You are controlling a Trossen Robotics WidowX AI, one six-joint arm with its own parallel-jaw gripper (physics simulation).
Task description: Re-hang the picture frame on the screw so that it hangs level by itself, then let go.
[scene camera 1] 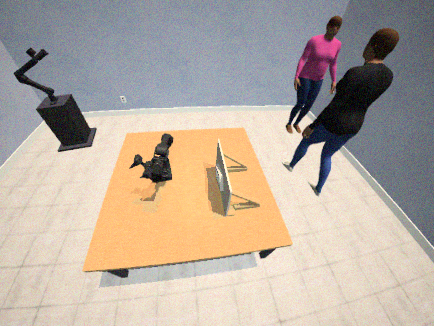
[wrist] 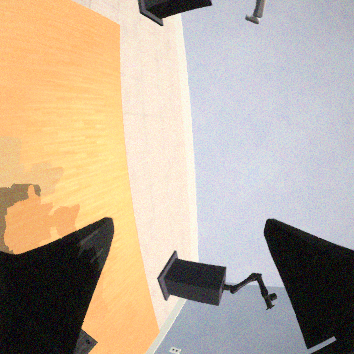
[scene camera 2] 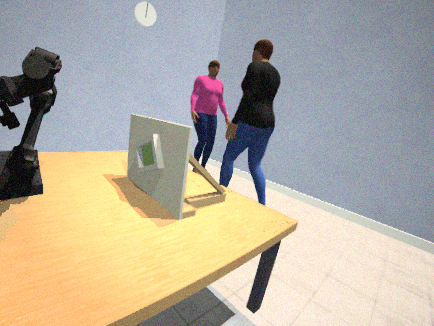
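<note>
A small white picture frame point(scene camera 2: 147, 154) point(scene camera 1: 219, 178) with a green picture is on the front face of an upright grey panel point(scene camera 2: 172, 182) point(scene camera 1: 224, 170). It looks tilted, with its sides leaning relative to the panel's edges. The screw does not show; how the frame is held is hidden. My gripper point(wrist: 191, 227) point(scene camera 1: 134, 162) is open and empty. In scene camera 1 it is left of the arm's base, on the side away from the panel and well apart from the frame. The wrist view shows its two black fingers wide apart; the picture frame does not show there.
The panel stands on angled wooden braces point(scene camera 1: 245, 204) point(scene camera 2: 207, 175) on a wooden table point(scene camera 1: 175, 235) point(scene camera 2: 100, 250) point(wrist: 75, 100). A black pedestal with another arm point(scene camera 1: 65, 120) point(wrist: 197, 281) stands beyond the table. Two people, in pink point(scene camera 1: 319, 57) point(scene camera 2: 208, 95) and black point(scene camera 1: 357, 97) point(scene camera 2: 260, 95), stand behind the panel.
</note>
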